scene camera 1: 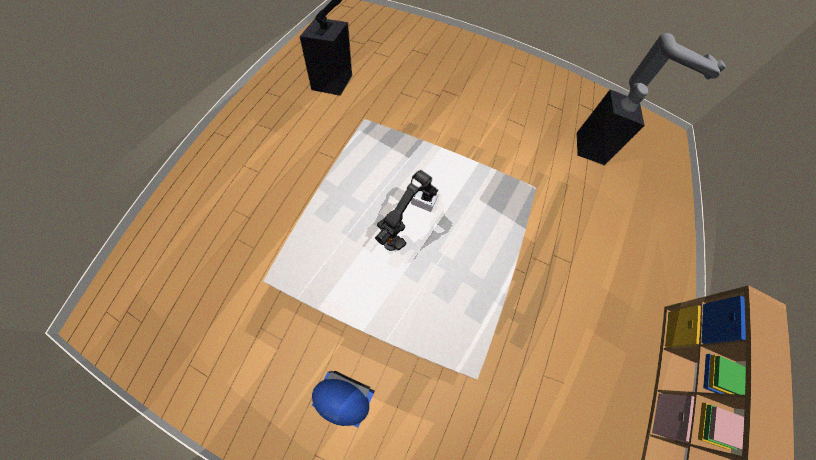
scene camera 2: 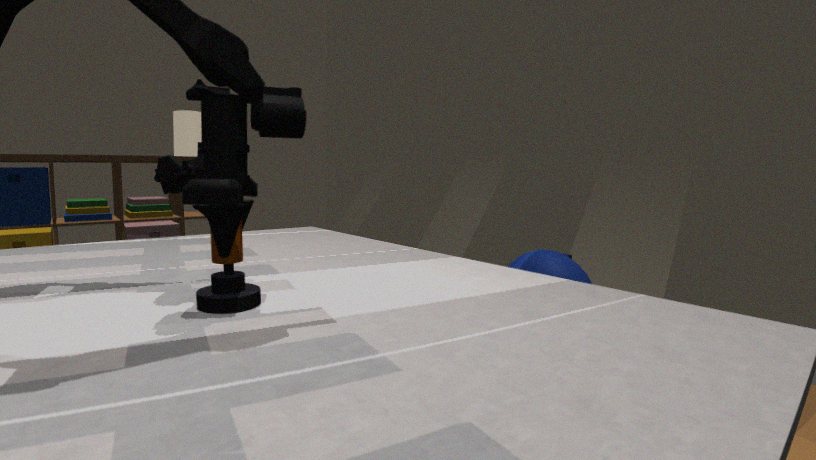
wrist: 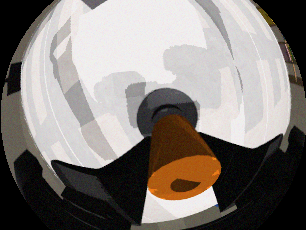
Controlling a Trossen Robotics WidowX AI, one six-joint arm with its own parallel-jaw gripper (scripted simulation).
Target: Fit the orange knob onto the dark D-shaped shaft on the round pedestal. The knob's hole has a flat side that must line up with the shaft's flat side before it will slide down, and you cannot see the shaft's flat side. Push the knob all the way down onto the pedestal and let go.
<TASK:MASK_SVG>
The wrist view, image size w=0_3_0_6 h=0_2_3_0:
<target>gripper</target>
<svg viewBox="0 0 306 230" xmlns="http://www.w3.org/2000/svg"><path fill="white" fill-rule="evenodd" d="M152 136L146 136L142 142L132 147L132 150L126 151L120 158L96 170L65 163L63 160L51 160L53 171L65 184L65 190L61 193L64 199L61 199L43 178L43 168L39 160L25 150L17 156L19 159L13 162L17 186L29 207L51 230L132 230L130 225L140 227L142 224L142 212L148 192L146 183ZM303 131L295 126L291 128L286 152L279 150L283 134L275 136L257 148L247 148L198 132L221 162L221 174L212 186L220 205L218 208L224 212L237 205L237 209L210 223L181 230L255 230L261 227L281 203L293 182L305 144Z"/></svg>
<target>orange knob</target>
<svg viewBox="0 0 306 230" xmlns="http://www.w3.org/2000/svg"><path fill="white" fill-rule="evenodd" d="M182 115L162 116L161 119L154 123L152 135L150 135L152 136L152 148L150 148L148 183L146 183L146 186L148 186L148 191L162 200L190 199L190 197L200 195L200 193L212 187L221 174L220 160L216 158L216 154L210 150L208 144L204 142L196 128L193 128L192 123Z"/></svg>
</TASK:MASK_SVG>
